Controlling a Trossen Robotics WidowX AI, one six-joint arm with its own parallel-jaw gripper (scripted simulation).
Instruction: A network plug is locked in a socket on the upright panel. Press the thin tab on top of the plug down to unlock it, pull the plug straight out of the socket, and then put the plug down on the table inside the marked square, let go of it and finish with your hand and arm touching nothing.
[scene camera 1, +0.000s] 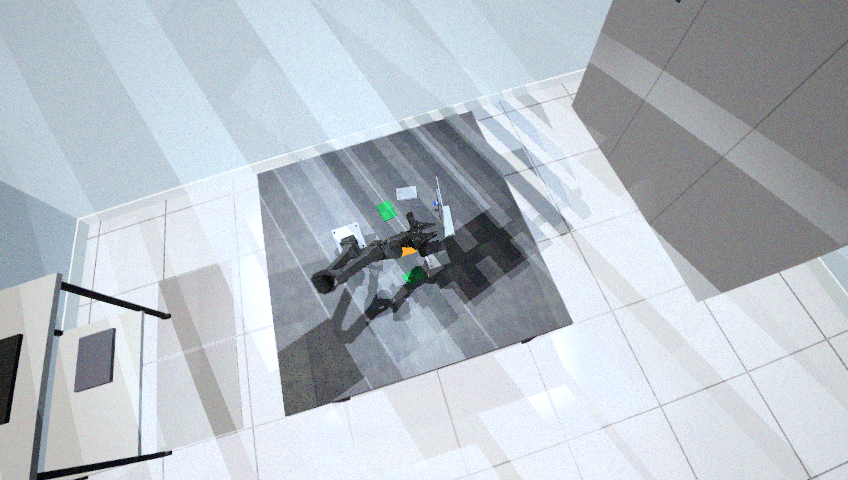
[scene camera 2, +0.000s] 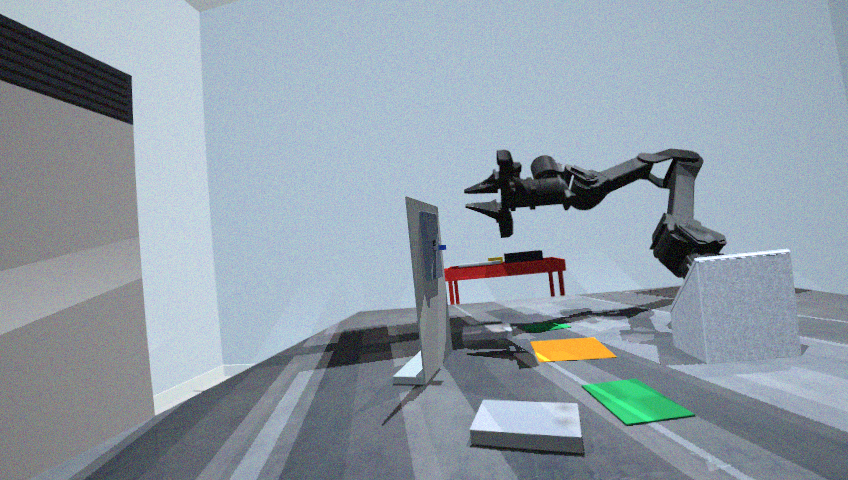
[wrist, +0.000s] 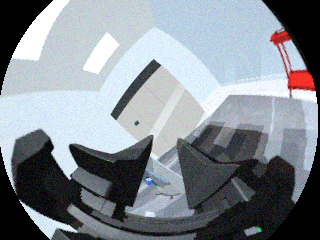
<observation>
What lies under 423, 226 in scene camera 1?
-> My gripper.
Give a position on an orange square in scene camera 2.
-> At 577, 348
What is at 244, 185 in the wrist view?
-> My gripper.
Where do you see an upright grey panel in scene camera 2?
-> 431, 300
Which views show my gripper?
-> Scene camera 1, scene camera 2 and the wrist view: all of them.
</observation>
